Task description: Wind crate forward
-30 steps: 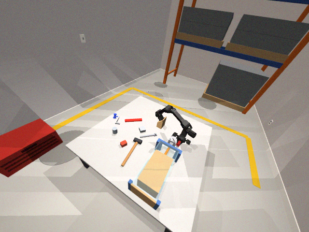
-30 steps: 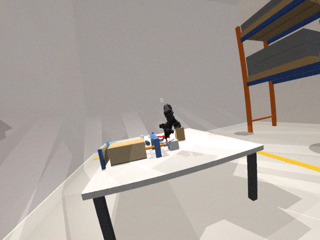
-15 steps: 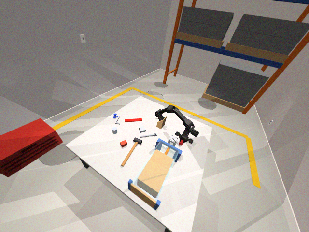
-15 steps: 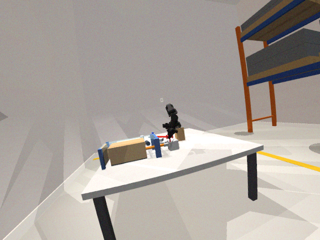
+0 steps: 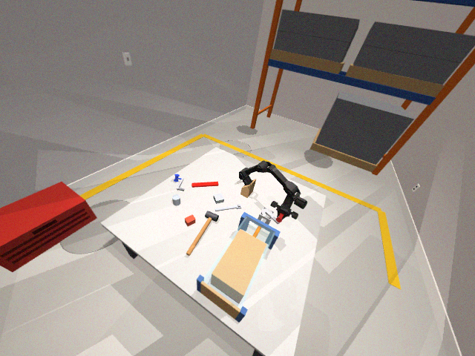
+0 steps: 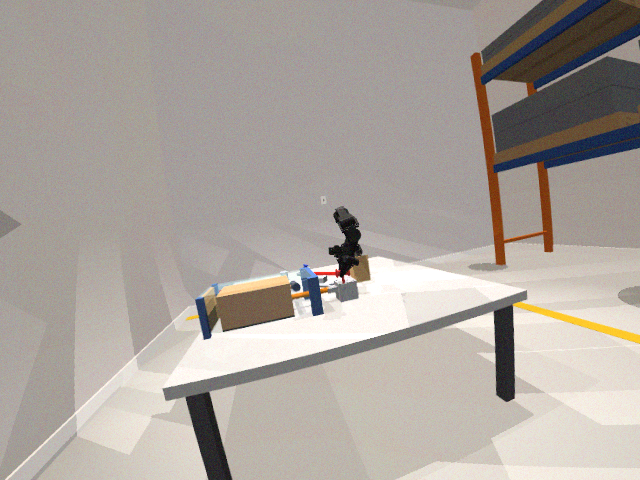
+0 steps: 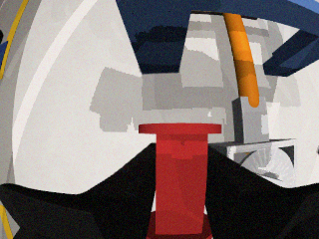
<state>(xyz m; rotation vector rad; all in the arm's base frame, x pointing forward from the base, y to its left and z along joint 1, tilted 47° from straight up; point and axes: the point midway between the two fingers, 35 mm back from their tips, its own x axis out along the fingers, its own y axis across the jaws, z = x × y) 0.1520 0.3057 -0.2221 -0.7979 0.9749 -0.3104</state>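
My gripper tip is now 1 cm past the red knob. Also, from my gripper tip: grey hand winch: 11 cm to the right, 10 cm below, 5 cm behind; frame: 12 cm ahead, 8 cm to the right, 3 cm below; red-knobbed winch handle: 4 cm to the right, 3 cm below, 2 cm behind.
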